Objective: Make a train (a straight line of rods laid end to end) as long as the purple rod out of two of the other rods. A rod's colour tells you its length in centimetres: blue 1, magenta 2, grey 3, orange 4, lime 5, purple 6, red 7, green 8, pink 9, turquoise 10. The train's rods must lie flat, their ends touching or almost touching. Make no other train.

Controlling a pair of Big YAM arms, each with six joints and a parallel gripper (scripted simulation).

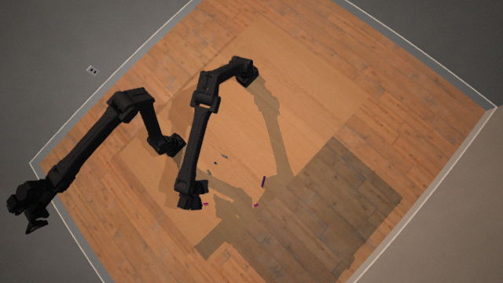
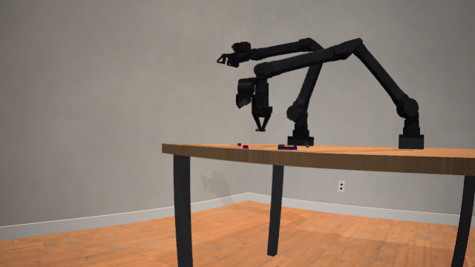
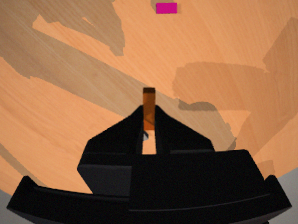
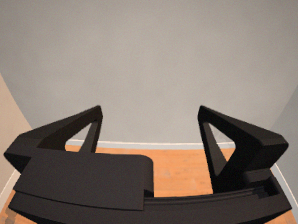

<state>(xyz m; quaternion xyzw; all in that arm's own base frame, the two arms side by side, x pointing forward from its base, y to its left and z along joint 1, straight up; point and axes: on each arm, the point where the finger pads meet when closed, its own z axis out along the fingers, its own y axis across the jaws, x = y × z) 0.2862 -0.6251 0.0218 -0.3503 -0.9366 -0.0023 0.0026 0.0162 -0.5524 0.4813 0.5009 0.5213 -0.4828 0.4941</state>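
The purple rod is 250 mm to the left of my left hand, 190 mm ahead of it and 60 mm below it. Also, from my left hand: blue rod: 120 mm to the left, 70 mm behind, 60 mm below; then magenta rod: 70 mm to the right, 60 mm below, 60 mm ahead; then orange rod: right at my left hand.
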